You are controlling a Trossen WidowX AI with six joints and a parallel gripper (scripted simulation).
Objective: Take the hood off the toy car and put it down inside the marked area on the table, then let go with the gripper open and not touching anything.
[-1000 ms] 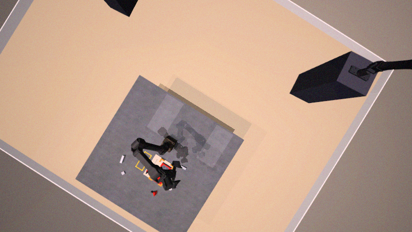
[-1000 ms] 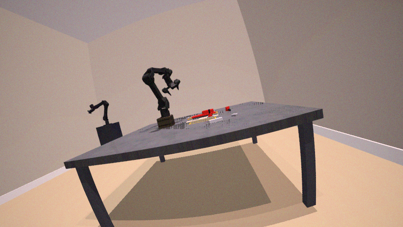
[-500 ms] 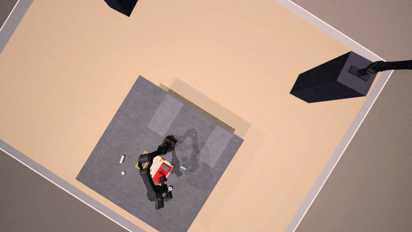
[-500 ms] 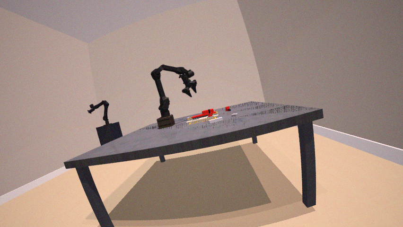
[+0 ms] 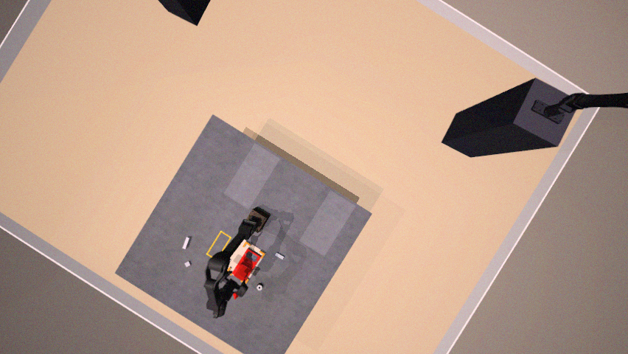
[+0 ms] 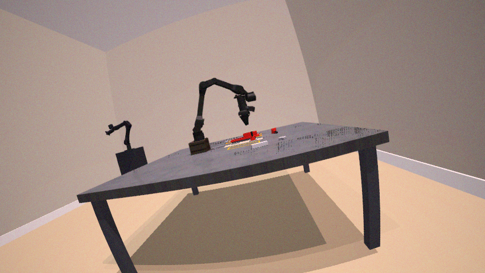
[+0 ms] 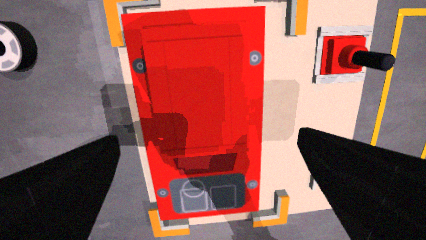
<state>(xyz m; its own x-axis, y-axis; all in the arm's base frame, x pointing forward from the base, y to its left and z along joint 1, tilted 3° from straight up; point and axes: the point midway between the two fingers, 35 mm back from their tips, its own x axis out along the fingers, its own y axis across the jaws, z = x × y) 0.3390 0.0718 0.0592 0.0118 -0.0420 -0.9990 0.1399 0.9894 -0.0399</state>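
My gripper tip is now 60 mm above the hood and 10 mm short of it. From my gripper tip the other things lie so: white bar (430 mm to the right, 90 mm below, 20 mm ahead).
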